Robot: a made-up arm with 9 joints.
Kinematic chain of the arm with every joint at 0, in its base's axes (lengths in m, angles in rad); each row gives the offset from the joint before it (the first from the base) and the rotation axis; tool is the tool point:
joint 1: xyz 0 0 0.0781 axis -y
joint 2: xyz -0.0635 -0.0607 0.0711 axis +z
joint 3: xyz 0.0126 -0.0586 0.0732 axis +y
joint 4: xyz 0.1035 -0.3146 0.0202 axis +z
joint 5: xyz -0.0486 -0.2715 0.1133 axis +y
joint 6: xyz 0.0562 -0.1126 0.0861 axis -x
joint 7: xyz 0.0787 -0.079 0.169 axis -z
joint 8: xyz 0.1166 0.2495 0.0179 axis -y
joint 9: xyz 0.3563 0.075 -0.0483 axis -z
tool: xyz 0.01 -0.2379 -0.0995
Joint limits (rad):
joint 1: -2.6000..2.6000
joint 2: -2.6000..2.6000
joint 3: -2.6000..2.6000
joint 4: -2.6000..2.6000
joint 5: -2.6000..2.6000
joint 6: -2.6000..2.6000
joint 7: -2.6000..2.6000
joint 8: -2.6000..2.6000
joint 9: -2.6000..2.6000
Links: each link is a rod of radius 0.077 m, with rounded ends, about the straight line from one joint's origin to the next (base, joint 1, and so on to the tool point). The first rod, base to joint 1, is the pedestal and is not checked.
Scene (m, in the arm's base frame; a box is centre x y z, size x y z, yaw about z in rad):
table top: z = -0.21
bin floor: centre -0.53 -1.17 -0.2 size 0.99 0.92 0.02 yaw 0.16
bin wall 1: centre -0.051 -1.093 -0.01 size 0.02 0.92 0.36 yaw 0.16
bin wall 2: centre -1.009 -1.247 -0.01 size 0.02 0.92 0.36 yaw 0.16
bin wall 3: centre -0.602 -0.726 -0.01 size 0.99 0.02 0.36 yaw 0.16
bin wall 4: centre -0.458 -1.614 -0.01 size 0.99 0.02 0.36 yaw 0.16
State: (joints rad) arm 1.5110 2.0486 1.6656 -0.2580 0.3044 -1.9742 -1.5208 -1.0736 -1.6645
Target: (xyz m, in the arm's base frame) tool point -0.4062 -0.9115 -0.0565
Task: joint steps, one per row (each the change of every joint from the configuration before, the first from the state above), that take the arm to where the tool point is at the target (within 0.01 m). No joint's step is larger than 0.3 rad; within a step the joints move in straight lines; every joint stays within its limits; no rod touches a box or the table.
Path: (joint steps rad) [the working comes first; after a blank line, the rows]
Joints at the target: 2.3470 1.0700 2.6000 -0.1467 1.6653 -1.6602 -0.2403 -0.4620 -1.4645
Straight joint move there: clear.

1: 0.1672 -0.1957 0.1869 0.0223 0.2722 0.0628 0.2561 0.1223 0.0400
2: 0.1672 -0.1957 0.1869 0.0222 0.2722 0.0628 0.2561 0.1223 0.0400
3: 0.1672 -0.1958 0.1868 0.0223 0.2721 0.0628 0.2561 0.1223 0.0400
4: 0.1672 -0.1957 0.1869 0.0223 0.2722 0.0628 0.2561 0.1223 0.0400
5: 0.1672 -0.1957 0.1869 0.0222 0.2722 0.0628 0.2561 0.1224 0.0400

